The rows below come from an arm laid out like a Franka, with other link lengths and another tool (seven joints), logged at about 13 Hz.
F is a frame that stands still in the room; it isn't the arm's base.
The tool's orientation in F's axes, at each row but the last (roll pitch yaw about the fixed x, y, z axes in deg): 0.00, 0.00, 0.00; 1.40, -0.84, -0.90; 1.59, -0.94, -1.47; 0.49, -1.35, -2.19; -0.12, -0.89, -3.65; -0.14, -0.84, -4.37; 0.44, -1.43, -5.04; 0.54, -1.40, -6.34; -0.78, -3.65, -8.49; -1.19, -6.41, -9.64; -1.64, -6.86, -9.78; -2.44, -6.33, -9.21
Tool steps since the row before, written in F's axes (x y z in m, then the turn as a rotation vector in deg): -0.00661, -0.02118, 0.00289, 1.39, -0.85, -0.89; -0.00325, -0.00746, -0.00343, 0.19, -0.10, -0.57; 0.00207, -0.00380, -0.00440, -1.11, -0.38, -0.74; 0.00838, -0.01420, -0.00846, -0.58, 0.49, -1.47; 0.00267, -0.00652, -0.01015, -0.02, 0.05, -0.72; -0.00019, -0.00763, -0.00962, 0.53, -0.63, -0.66; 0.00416, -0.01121, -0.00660, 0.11, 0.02, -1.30; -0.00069, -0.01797, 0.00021, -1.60, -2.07, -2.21; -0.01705, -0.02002, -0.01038, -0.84, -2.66, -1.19; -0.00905, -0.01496, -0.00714, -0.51, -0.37, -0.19; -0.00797, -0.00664, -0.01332, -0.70, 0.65, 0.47; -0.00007, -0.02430, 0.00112, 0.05, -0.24, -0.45
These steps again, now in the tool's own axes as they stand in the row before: -0.00661, -0.02118, 0.00289, 1.39, -0.85, -0.89; -0.00318, -0.00759, -0.00320, 0.18, -0.11, -0.57; 0.00209, -0.00387, -0.00433, -1.11, -0.43, -0.71; 0.00871, -0.01394, -0.00855, -0.63, 0.46, -1.46; 0.00292, -0.00632, -0.01021, -0.03, 0.05, -0.72; 0.00025, -0.00760, -0.00964, 0.57, -0.59, -0.67; 0.00496, -0.01085, -0.00664, 0.08, 0.02, -1.30; 0.00130, -0.01793, 0.00035, -1.42, -2.25, -2.15; -0.01454, -0.02219, -0.00978, -0.51, -2.74, -1.20; -0.00717, -0.01613, -0.00672, -0.46, -0.45, -0.15; -0.00827, -0.00754, -0.01264, -0.74, 0.51, 0.58; 0.00392, -0.02401, -0.00033, 0.04, -0.21, -0.47
